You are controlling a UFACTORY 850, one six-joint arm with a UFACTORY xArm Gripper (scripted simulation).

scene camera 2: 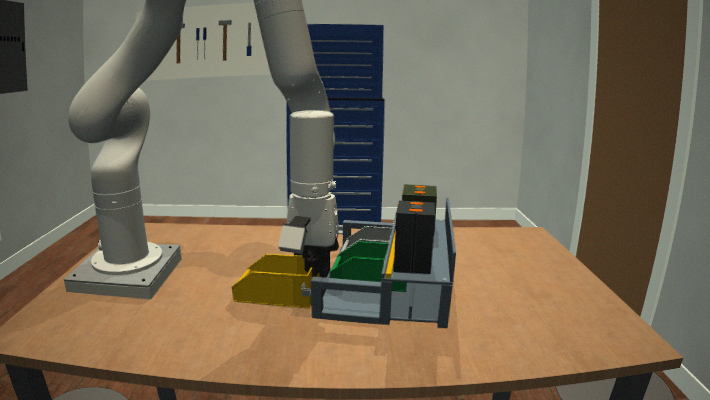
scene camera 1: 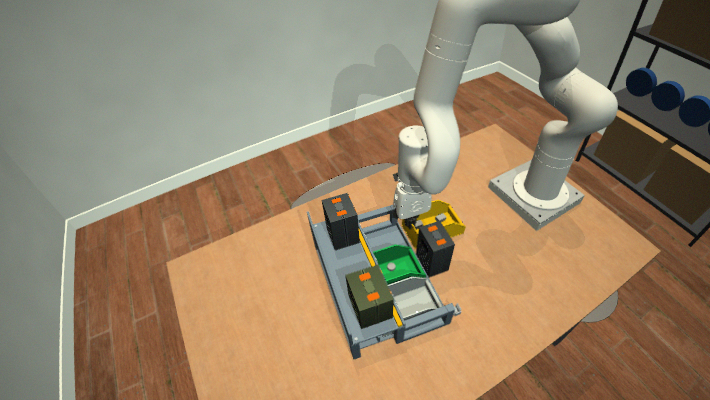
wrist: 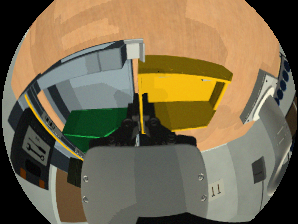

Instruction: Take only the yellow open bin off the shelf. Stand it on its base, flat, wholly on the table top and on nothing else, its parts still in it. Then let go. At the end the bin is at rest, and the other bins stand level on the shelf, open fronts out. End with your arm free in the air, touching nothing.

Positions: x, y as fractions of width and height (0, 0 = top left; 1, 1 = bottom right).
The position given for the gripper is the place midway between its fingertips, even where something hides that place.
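There's a grey bin (scene camera 1: 0.58, 0.74) here, and an olive box (scene camera 1: 0.52, 0.75) too. You'd see a yellow bin in scene camera 2 (scene camera 2: 0.37, 0.71), in scene camera 1 (scene camera 1: 0.64, 0.57) and in the wrist view (wrist: 0.61, 0.46). A green bin is there as well, in scene camera 2 (scene camera 2: 0.51, 0.65), scene camera 1 (scene camera 1: 0.57, 0.66) and the wrist view (wrist: 0.32, 0.55). As for the gripper, it's visible in scene camera 2 (scene camera 2: 0.44, 0.69) and in the wrist view (wrist: 0.47, 0.45).
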